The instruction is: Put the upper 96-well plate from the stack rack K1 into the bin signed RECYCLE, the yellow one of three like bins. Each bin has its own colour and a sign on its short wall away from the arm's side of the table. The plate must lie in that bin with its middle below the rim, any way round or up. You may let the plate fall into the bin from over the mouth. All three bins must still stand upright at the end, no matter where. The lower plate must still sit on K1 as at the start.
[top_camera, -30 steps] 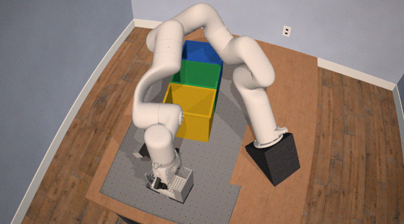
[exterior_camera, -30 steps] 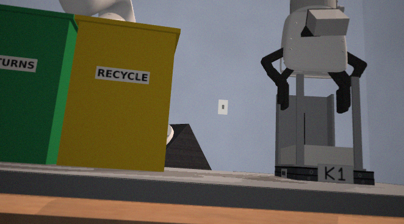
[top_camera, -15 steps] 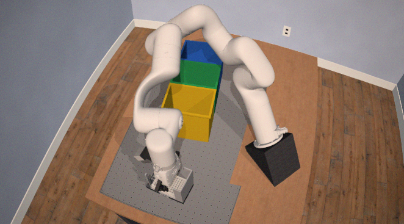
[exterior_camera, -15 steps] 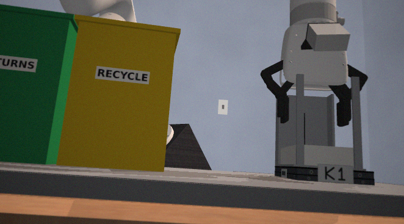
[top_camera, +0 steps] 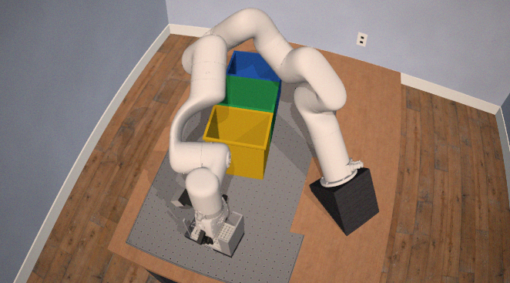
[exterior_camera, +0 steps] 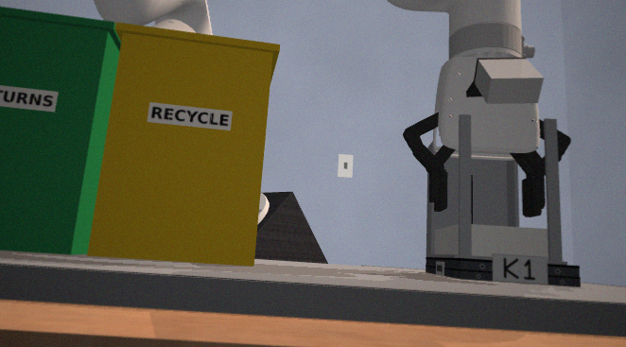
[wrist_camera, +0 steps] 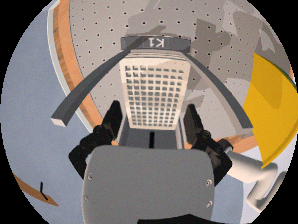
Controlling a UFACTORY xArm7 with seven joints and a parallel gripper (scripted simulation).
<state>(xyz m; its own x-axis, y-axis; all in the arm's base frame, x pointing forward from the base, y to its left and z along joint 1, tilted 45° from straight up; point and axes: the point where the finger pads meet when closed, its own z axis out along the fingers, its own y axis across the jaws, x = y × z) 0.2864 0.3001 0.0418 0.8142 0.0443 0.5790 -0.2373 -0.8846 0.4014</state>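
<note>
The K1 sign is 90 mm ahead of my hand, 60 mm below it and 20 mm to the right of it. From my hand the other things lie so: green bin (420 mm to the right, 30 mm behind, 20 mm above); then yellow bin (290 mm to the right, 30 mm behind, 20 mm above); then blue bin (550 mm to the right, 40 mm behind, 20 mm above).
</note>
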